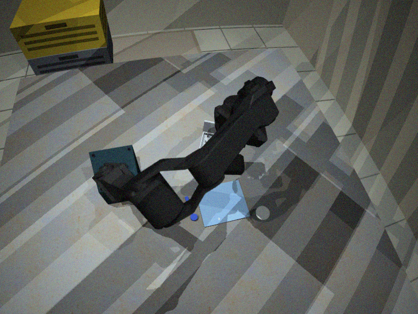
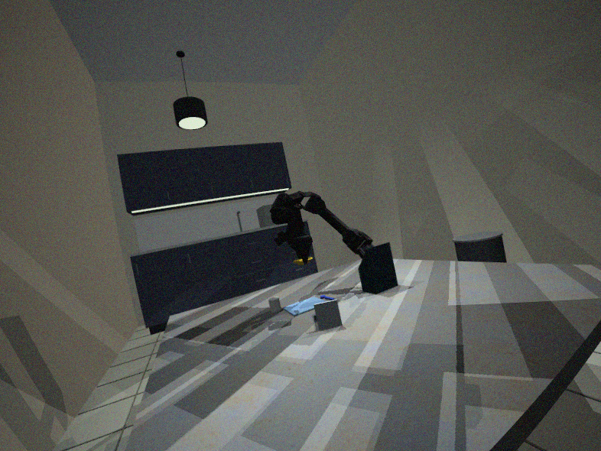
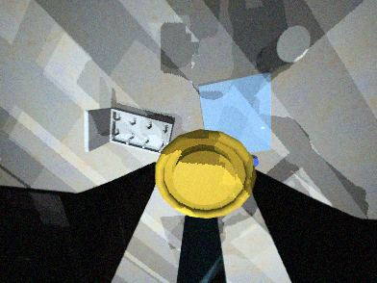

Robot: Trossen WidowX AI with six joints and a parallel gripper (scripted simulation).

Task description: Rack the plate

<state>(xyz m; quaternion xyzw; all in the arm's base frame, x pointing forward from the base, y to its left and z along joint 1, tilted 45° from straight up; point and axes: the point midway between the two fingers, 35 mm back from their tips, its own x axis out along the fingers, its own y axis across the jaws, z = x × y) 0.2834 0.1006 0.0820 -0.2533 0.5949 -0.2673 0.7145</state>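
The dish rack is 160 mm below my gripper tip, 130 mm to the left of it and 10 mm behind it. Also, from my gripper tip: light blue mat (180 mm below, 70 mm to the right, 10 mm ahead); blue spoon (180 mm below, 90 mm to the right, 90 mm behind); yellow plate (10 mm above).
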